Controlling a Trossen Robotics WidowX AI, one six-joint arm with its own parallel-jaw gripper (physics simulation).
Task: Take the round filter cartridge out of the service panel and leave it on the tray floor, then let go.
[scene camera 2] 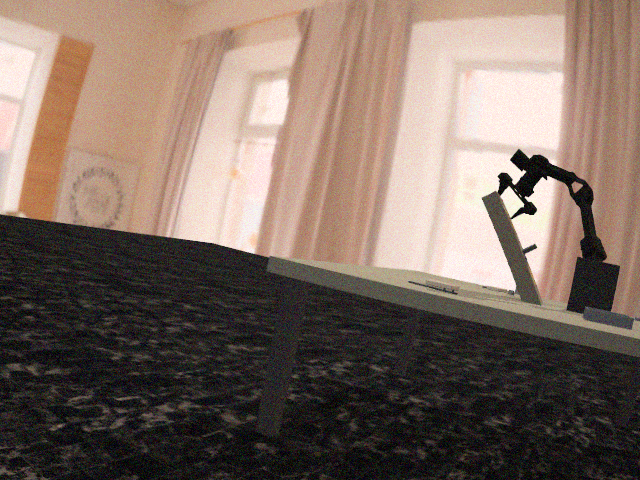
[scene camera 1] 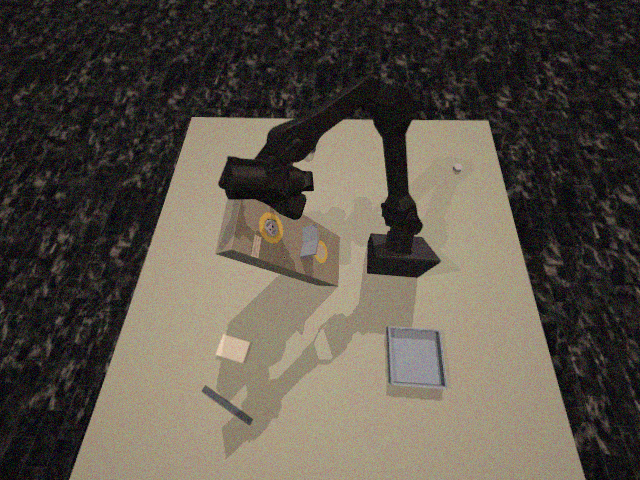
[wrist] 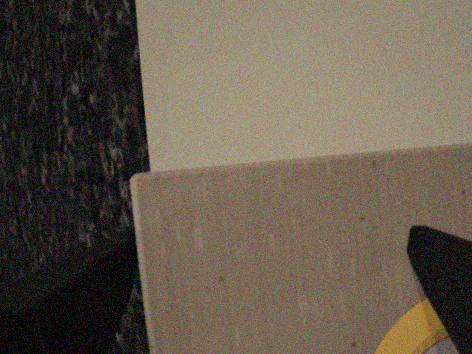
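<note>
The service panel (scene camera 1: pixel 239 235) (scene camera 2: pixel 510 243) (wrist: pixel 270 253) is a brown slab that leans on the table. The round filter cartridge (scene camera 1: pixel 271 228) sits in a yellow ring (scene camera 1: pixel 263 234) (wrist: pixel 397 338) on the panel's face, near its upper left. My gripper (scene camera 1: pixel 282 202) (scene camera 2: pixel 515 194) is open and empty. It hovers at the panel's top edge, just above the cartridge, and does not touch it. In the wrist view only the panel's upper corner and a bit of the yellow ring show; the cartridge itself is out of that view. The blue-grey tray (scene camera 1: pixel 390 354) lies at the front right and is empty.
A blue-grey rectangular part (scene camera 1: pixel 310 240) and a second yellow ring (scene camera 1: pixel 322 252) sit further right on the panel. The arm's base (scene camera 1: pixel 401 259) stands beside it. A tan block (scene camera 1: pixel 232 348), a dark bar (scene camera 1: pixel 227 405) and a small white cylinder (scene camera 1: pixel 457 167) lie on the table (scene camera 1: pixel 470 295).
</note>
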